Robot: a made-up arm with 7 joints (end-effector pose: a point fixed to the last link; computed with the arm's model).
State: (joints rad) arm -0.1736 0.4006 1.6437 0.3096 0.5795 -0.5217 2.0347
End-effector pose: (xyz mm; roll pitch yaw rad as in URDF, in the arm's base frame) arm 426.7 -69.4 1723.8 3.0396 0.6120 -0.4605
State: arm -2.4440 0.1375 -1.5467 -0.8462 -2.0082 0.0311 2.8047
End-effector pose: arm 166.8 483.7 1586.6 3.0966 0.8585 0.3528
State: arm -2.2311 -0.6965 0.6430 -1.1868 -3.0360 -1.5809 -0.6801
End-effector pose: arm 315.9 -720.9 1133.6 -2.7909 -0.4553 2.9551
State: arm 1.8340 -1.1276 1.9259 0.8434 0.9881 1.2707 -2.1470
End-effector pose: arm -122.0 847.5 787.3 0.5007 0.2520 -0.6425
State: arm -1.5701 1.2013 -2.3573 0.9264 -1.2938 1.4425 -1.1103
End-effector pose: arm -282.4 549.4 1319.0 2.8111 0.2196 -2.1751
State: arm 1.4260 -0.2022 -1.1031 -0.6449 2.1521 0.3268 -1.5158
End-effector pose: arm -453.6 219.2 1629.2 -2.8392 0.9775 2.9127
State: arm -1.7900 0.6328 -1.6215 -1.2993 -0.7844 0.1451 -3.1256
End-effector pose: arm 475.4 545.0 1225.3 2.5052 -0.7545 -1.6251
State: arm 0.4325 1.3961 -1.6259 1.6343 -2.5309 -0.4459 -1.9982
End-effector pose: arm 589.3 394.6 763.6 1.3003 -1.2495 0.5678
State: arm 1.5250 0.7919 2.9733 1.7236 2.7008 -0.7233 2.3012
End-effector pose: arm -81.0 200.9 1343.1 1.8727 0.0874 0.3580
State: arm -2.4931 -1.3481 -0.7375 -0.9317 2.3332 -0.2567 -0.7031
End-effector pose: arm 903.9 -292.2 576.5 0.9208 0.9318 -2.8219
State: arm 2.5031 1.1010 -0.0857 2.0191 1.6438 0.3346 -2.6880
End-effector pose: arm -414.5 -208.3 345.8 0.4492 -0.3330 2.1681
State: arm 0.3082 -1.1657 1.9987 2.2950 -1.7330 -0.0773 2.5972
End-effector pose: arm -293.9 -355.3 510.3 1.2908 -0.3027 -2.6837
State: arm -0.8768 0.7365 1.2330 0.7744 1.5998 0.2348 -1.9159
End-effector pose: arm 735.8 222.0 1396.3 -3.0940 -0.9092 -2.8573
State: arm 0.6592 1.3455 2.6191 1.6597 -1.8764 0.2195 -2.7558
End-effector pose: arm 48.3 -423.7 1375.4 -2.0979 0.5270 -1.4234
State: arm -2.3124 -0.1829 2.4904 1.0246 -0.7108 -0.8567 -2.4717
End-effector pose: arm 525.9 -327.9 1491.6 -2.0012 0.2293 0.2702
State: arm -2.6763 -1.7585 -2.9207 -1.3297 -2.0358 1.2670 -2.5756
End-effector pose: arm 584.4 -132.9 1098.9 -1.5631 1.0273 2.7085
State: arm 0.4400 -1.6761 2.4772 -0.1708 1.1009 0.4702 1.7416
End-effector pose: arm -927.0 529.0 618.7 -0.7905 0.0276 -2.2289
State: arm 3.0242 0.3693 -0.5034 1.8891 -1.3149 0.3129 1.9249
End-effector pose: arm -593.1 -332.3 827.6 0.9629 -0.9128 -2.7640
